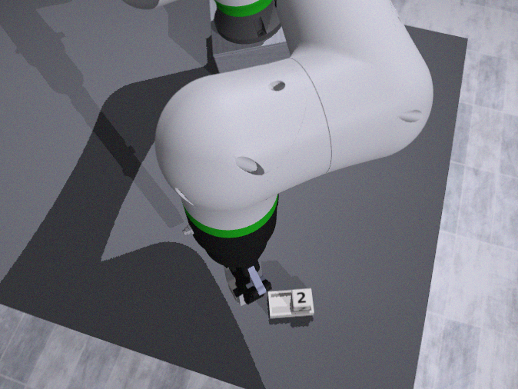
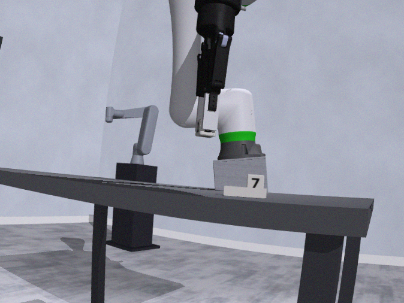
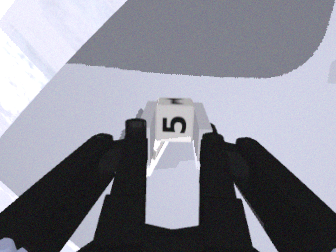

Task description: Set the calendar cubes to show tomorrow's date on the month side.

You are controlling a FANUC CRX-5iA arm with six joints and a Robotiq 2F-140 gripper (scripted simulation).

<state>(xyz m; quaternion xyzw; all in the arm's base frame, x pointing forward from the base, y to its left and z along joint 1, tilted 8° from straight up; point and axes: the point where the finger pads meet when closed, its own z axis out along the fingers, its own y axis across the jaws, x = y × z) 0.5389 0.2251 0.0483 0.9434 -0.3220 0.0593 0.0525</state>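
The tray lies 14 cm below my hand, 7 cm to the left of it and 4 cm behind it. The rest, counted from my hand: cube: 3 cm below.
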